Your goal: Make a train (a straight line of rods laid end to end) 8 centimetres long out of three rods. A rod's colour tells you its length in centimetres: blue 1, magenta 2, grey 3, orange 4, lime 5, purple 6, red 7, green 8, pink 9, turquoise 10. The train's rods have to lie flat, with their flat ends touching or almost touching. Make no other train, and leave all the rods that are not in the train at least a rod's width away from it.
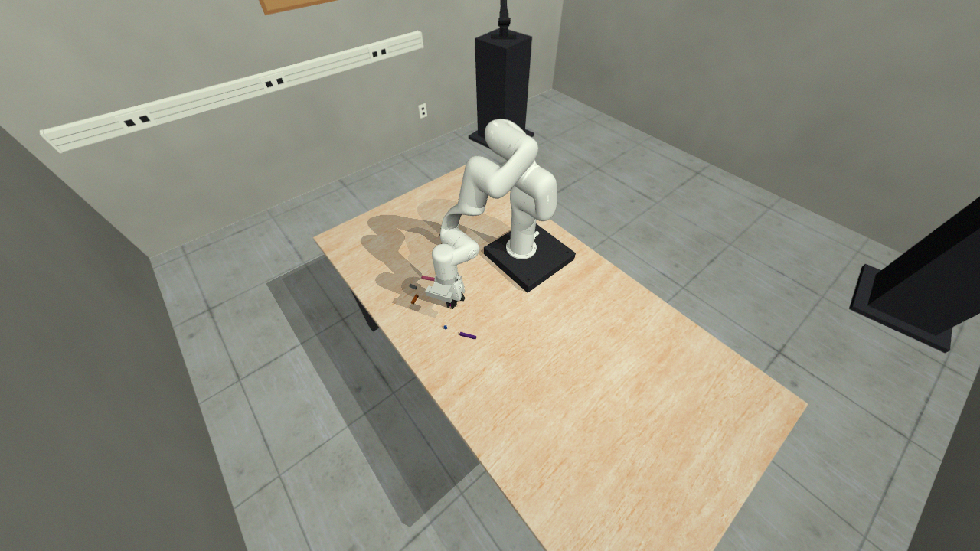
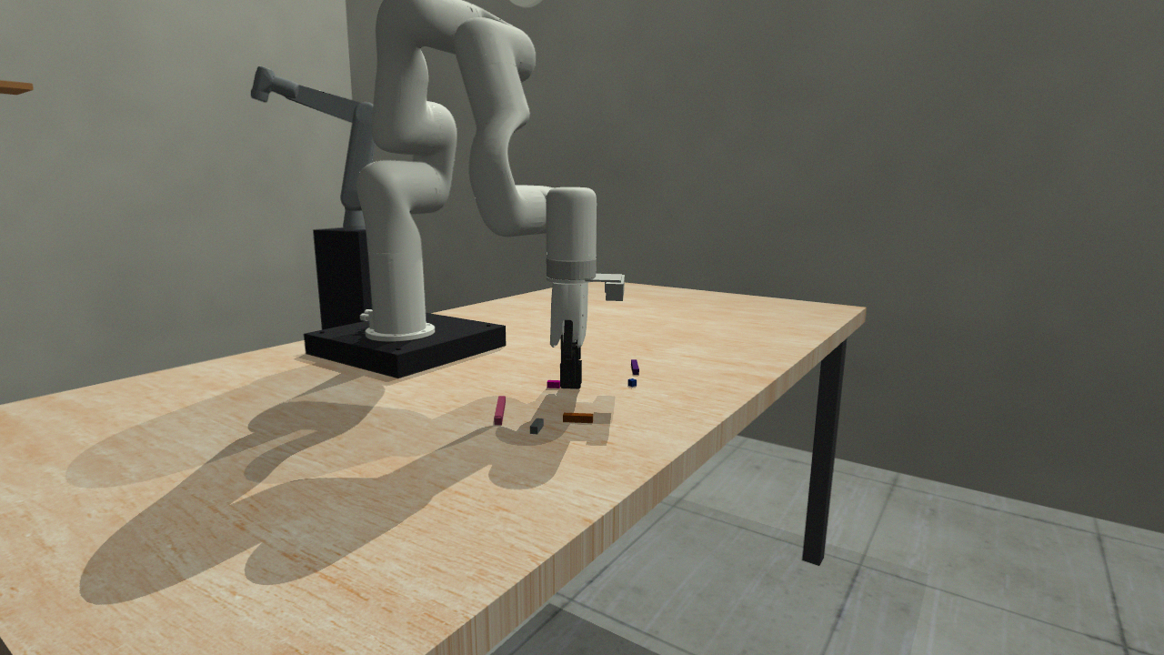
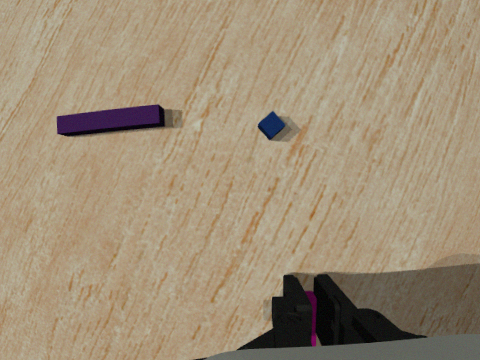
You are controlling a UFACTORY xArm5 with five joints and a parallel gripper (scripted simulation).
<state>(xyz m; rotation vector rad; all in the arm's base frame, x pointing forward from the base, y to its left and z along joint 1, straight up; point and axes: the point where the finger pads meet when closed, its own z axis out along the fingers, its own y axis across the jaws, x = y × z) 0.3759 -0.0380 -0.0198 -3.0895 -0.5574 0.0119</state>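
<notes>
The orange rod is 70 mm ahead of my hand, 130 mm to the right of it and 20 mm below it. Also, from my hand: pink rod 40 mm behind, 150 mm to the right, 20 mm below; then blue rod 80 mm ahead, 50 mm to the left, 20 mm below; then purple rod 60 mm ahead, 140 mm to the left, 20 mm below.
</notes>
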